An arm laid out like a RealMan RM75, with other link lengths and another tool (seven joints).
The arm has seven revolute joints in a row. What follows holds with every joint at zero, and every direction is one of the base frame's. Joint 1 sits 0.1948 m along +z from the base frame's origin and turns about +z. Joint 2 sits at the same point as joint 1 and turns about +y. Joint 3 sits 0.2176 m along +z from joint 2 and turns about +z. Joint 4 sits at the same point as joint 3 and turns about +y. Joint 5 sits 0.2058 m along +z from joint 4 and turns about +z. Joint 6 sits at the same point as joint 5 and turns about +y. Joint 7 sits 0.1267 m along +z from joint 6 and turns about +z. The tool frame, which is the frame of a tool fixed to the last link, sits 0.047 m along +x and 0.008 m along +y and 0.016 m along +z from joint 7; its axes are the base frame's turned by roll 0, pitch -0.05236 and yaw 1.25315 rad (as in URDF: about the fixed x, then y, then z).
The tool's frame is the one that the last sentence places.
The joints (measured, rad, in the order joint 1, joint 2, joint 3, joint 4, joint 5, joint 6, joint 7), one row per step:
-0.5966, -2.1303, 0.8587, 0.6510, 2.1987, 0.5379, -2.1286
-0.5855, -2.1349, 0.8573, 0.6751, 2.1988, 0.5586, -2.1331
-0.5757, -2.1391, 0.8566, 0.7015, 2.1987, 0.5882, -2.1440
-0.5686, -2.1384, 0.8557, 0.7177, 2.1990, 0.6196, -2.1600
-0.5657, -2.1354, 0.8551, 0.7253, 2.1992, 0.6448, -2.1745
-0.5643, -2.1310, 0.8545, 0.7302, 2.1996, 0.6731, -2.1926
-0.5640, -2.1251, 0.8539, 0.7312, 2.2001, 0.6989, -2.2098
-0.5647, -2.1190, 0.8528, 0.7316, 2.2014, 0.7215, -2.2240
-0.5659, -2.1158, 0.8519, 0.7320, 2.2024, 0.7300, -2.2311
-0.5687, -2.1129, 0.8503, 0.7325, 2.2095, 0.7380, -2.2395
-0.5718, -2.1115, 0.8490, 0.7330, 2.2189, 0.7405, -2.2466
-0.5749, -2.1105, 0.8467, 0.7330, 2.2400, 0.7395, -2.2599
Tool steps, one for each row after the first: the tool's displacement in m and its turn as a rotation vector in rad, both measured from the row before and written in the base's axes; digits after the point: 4 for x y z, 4 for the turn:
0.0013, -0.0014, 0.0020, -0.0010, -0.0101, -0.0060
0.0026, -0.0012, 0.0018, -0.0056, -0.0176, -0.0077
0.0011, -0.0013, 0.0013, -0.0107, -0.0210, -0.0011
0.0006, -0.0007, 0.0007, -0.0109, -0.0176, 0.0008
0.0006, -0.0007, 0.0004, -0.0142, -0.0211, 0.0027
0.0000, -0.0006, 0.0003, -0.0144, -0.0190, 0.0045
0.0001, -0.0003, 0.0006, -0.0128, -0.0147, 0.0033
0.0002, 0.0002, 0.0008, -0.0037, -0.0057, 0.0016
0.0003, 0.0005, 0.0005, -0.0054, -0.0015, 0.0013
0.0003, 0.0006, 0.0003, -0.0030, 0.0029, 0.0013
-0.0010, 0.0004, 0.0001, -0.0038, 0.0094, 0.0070

